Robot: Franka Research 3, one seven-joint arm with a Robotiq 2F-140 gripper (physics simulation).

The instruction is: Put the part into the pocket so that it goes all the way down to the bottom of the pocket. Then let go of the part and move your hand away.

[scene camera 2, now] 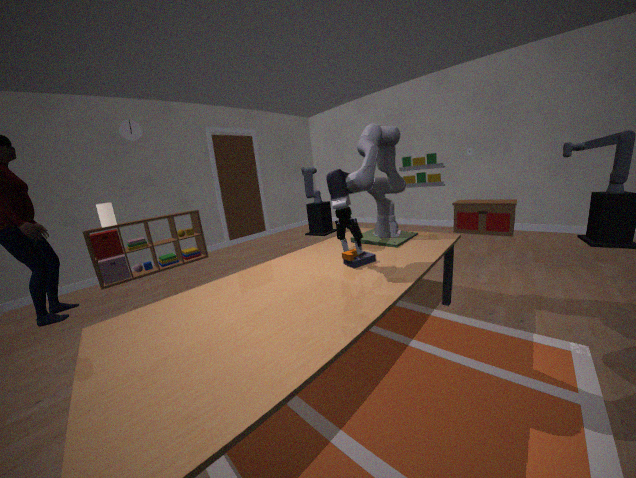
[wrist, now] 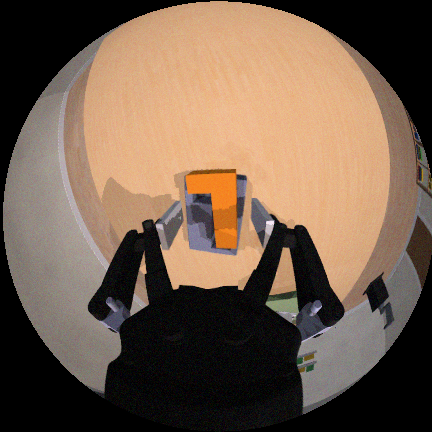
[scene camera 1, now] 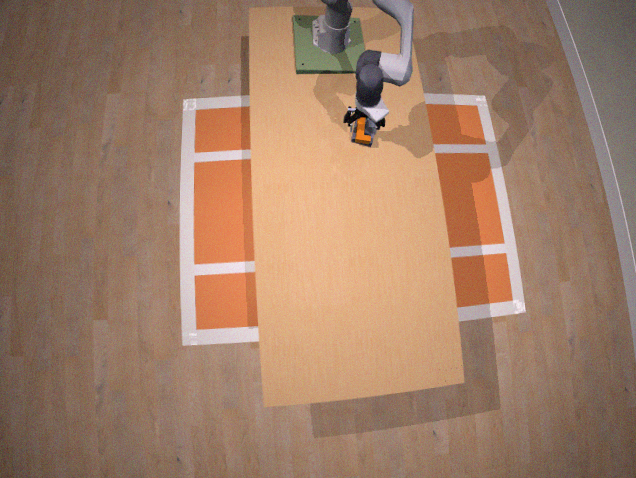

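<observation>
The orange L-shaped part (scene camera 1: 362,136) (scene camera 2: 350,255) (wrist: 225,210) sits on the dark blue-grey pocket block (scene camera 1: 354,138) (scene camera 2: 360,261) (wrist: 200,239). The part stands up above the block's rim and looks turned or shifted against it, overhanging the far edge in the wrist view; pocket floor shows beside its long leg. My gripper (scene camera 1: 364,120) (scene camera 2: 351,248) (wrist: 215,209) is open, with one fingertip on each side of the block and a gap to it in the wrist view. How deep the part's underside reaches is hidden.
The block stands on the long wooden table (scene camera 1: 349,256) (scene camera 2: 231,328), in front of the green base plate (scene camera 1: 304,61) (scene camera 2: 406,237) that carries the arm. A person (scene camera 2: 25,226) stands beyond the table at the left in the second scene view.
</observation>
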